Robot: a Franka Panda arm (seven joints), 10 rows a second.
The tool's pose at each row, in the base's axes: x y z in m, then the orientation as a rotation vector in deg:
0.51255 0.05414 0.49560 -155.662 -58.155 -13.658
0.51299 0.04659 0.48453 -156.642 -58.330 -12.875
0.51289 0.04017 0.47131 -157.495 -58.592 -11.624
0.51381 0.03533 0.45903 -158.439 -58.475 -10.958
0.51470 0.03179 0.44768 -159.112 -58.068 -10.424
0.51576 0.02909 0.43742 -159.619 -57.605 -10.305
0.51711 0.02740 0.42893 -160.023 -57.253 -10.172
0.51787 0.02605 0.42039 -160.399 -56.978 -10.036
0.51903 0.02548 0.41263 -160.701 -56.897 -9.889
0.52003 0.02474 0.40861 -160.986 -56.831 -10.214
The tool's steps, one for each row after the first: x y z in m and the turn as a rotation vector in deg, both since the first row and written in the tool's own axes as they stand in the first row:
-0.00694 0.00757 0.00862 -0.669 -0.855 0.113
-0.01407 0.01430 0.01956 -1.115 -1.962 0.185
-0.01924 0.02040 0.03011 -1.729 -2.673 0.469
-0.02340 0.02538 0.04011 -2.074 -3.154 0.886
-0.02667 0.02968 0.04930 -2.379 -3.316 1.276
-0.02867 0.03315 0.05709 -2.618 -3.473 1.578
-0.03092 0.03599 0.06498 -2.849 -3.635 1.825
-0.03220 0.03840 0.07236 -3.058 -3.814 1.935
-0.03285 0.04024 0.07609 -3.388 -3.705 1.994

